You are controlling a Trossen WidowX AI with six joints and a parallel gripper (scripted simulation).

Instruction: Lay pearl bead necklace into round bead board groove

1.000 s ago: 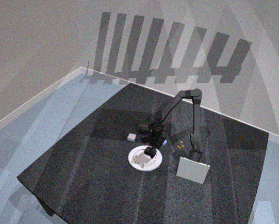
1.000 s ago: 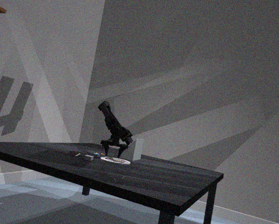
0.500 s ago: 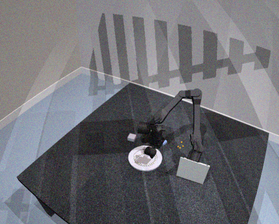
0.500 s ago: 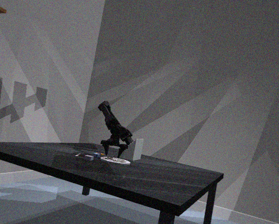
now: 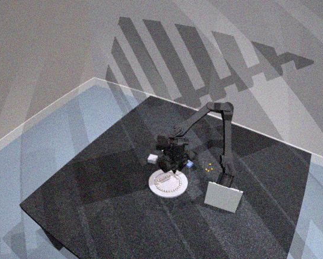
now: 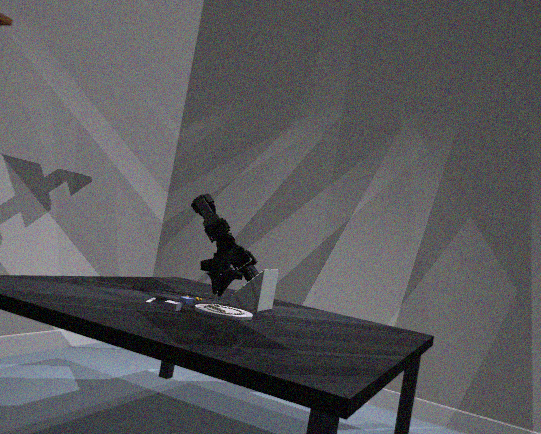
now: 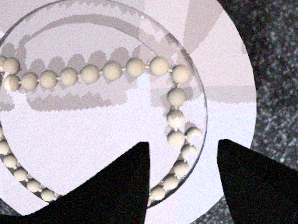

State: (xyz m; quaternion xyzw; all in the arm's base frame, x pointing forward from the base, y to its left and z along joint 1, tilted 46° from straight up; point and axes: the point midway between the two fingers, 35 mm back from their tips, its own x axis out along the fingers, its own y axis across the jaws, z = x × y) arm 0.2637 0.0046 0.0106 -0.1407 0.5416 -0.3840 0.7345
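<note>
The round white bead board is 20 mm ahead of my gripper tip, 50 mm to the left of it and 40 mm below it. Also, from my gripper tip: small white block (180 mm ahead, 50 mm to the right, 40 mm below); then small blue cube (120 mm to the right, 40 mm below); then thin white stick (130 mm ahead, 170 mm to the right, 50 mm below).
</note>
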